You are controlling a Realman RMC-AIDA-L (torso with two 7-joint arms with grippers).
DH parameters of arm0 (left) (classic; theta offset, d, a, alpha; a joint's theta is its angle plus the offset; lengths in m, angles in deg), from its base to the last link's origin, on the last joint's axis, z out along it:
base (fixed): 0 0 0 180
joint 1: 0 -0.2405 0 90
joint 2: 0 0 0 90
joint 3: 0 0.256 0 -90
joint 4: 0 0 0 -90
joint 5: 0 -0.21 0 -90
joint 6: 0 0 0 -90
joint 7: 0 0.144 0 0
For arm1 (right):
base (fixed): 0 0 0 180
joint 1: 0 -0.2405 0 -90
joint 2: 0 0 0 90
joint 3: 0 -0.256 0 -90
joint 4: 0 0 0 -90
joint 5: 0 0.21 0 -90
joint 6: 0 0 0 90
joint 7: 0 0.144 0 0
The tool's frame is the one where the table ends.
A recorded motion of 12 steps. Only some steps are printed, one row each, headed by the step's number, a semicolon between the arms.
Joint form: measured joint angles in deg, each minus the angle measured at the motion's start. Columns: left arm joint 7, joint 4, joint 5, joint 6, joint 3, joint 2, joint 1; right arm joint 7, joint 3, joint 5, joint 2, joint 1, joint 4, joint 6.
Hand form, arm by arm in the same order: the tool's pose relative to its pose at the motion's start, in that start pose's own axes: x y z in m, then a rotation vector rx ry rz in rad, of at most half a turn. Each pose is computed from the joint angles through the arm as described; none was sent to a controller.
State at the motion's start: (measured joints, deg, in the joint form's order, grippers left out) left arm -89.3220 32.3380 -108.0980 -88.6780 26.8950 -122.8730 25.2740; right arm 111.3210 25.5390 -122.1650 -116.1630 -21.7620 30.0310 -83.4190
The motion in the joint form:
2: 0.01 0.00 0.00 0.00 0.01 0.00 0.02; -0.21 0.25 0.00 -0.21 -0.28 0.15 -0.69
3: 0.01 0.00 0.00 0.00 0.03 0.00 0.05; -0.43 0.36 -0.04 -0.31 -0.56 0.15 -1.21
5: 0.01 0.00 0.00 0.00 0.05 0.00 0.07; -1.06 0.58 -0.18 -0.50 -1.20 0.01 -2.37
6: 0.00 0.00 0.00 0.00 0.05 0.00 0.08; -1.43 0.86 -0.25 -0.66 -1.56 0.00 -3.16
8: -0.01 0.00 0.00 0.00 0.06 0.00 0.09; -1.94 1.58 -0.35 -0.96 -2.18 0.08 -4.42
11: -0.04 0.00 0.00 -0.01 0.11 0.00 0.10; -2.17 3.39 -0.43 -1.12 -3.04 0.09 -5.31
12: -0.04 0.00 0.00 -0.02 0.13 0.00 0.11; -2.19 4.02 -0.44 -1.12 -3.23 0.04 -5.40
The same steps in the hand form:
2: 0.0001 0.0000 0.0001 -0.0004 -0.0002 0.0004; 0.0000 0.0034 0.0026 -0.0162 0.0087 -0.0093
3: 0.0002 0.0001 0.0003 -0.0009 -0.0005 0.0008; -0.0004 0.0059 0.0046 -0.0288 0.0152 -0.0168
5: 0.0003 0.0001 0.0005 -0.0014 -0.0008 0.0011; -0.0007 0.0115 0.0089 -0.0574 0.0305 -0.0345
6: 0.0003 0.0002 0.0005 -0.0015 -0.0008 0.0011; -0.0004 0.0152 0.0117 -0.0763 0.0421 -0.0461
8: 0.0003 0.0002 0.0006 -0.0017 -0.0009 0.0010; 0.0001 0.0217 0.0166 -0.1072 0.0646 -0.0665
11: 0.0003 0.0003 0.0008 -0.0025 -0.0017 0.0008; 0.0004 0.0285 0.0232 -0.1346 0.1031 -0.0923
12: 0.0003 0.0003 0.0009 -0.0030 -0.0020 0.0010; 0.0008 0.0298 0.0249 -0.1392 0.1148 -0.0985

